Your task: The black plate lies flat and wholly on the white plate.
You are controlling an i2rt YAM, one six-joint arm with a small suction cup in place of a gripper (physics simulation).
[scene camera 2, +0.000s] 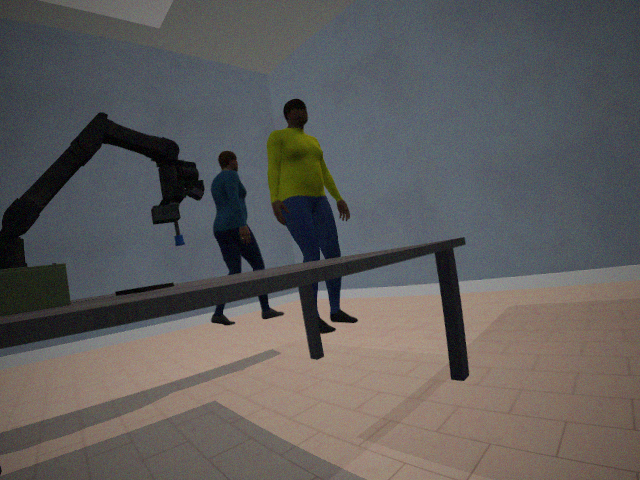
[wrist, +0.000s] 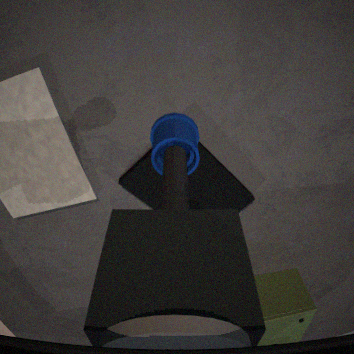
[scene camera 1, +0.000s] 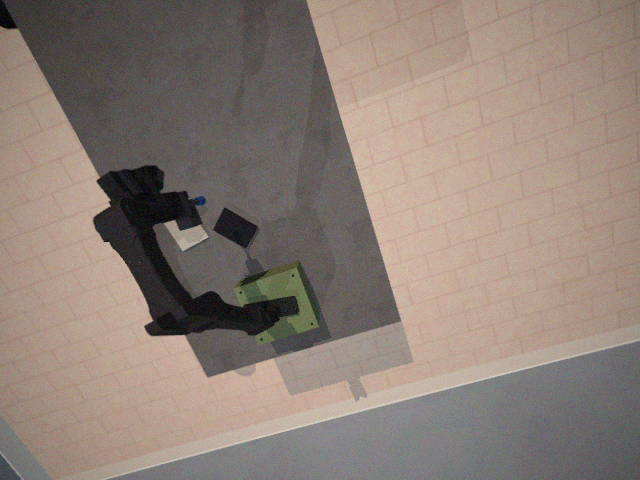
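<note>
The black plate lies flat on the table, beside the white plate and apart from it. In the wrist view the cup and its mount cover part of it. The white plate lies on the table; the arm hides part of it in scene camera 1, and it does not show in scene camera 2. My gripper, a blue suction cup, is open and empty. It hangs in the air well above the table, touching neither plate.
The green base block carries the arm at the table's end, near the black plate. The grey table has a long edge near the white plate. Two people, one in yellow and one in teal, stand beyond the table.
</note>
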